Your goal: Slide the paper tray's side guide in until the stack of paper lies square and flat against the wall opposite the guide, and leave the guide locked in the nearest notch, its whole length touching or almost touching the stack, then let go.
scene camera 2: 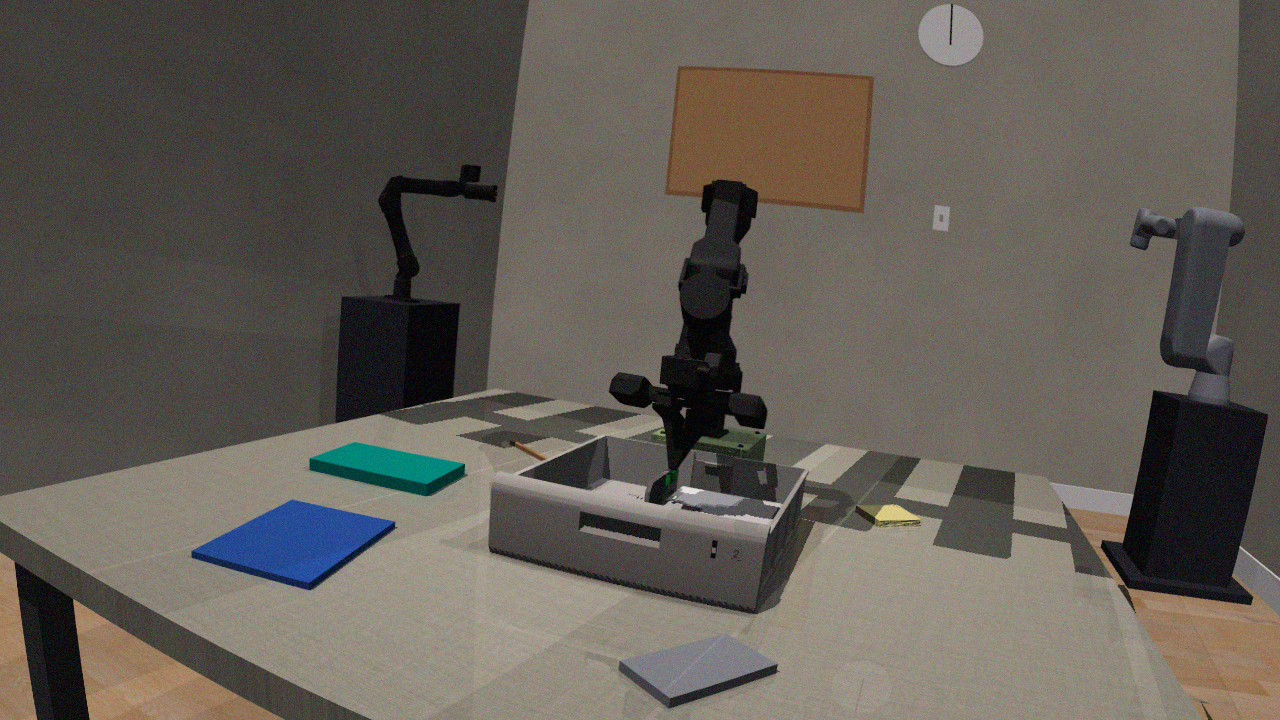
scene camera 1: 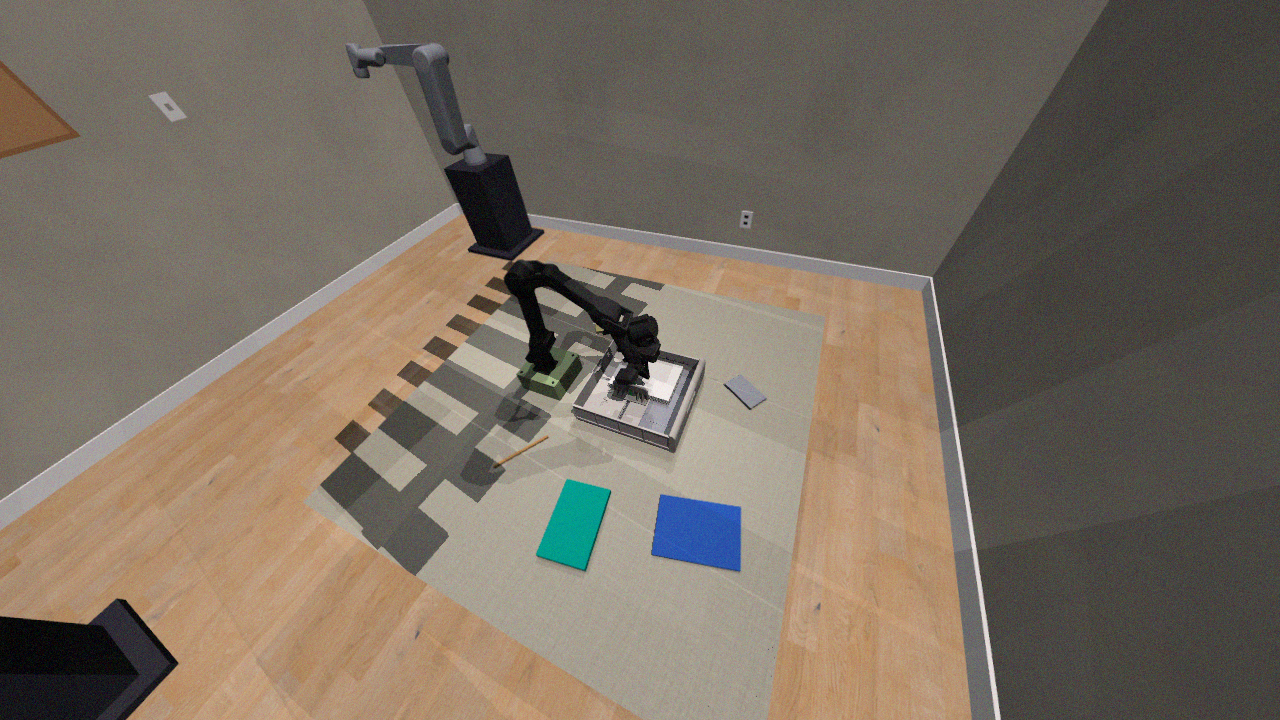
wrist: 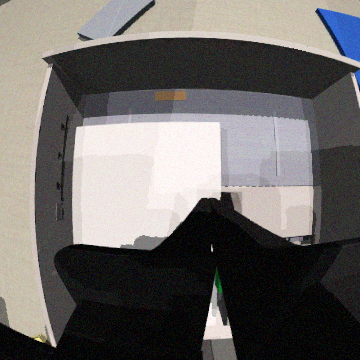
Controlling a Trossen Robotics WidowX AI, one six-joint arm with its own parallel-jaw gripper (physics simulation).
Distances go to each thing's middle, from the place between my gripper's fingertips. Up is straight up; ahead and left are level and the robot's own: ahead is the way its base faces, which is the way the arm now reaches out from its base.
Now: hand 2 cm past the grey paper tray (scene camera 2: pixel 594 510), 1 cm to the left of it and 5 cm above it. Also, from my hand: blue sheet (scene camera 2: pixel 300 544): 27 cm ahead, 34 cm to the right, 10 cm below; then white paper stack (scene camera 2: pixel 741 508): 3 cm behind, 5 cm to the left, 7 cm below; then grey pad (scene camera 2: pixel 674 676): 28 cm ahead, 13 cm to the left, 10 cm below.
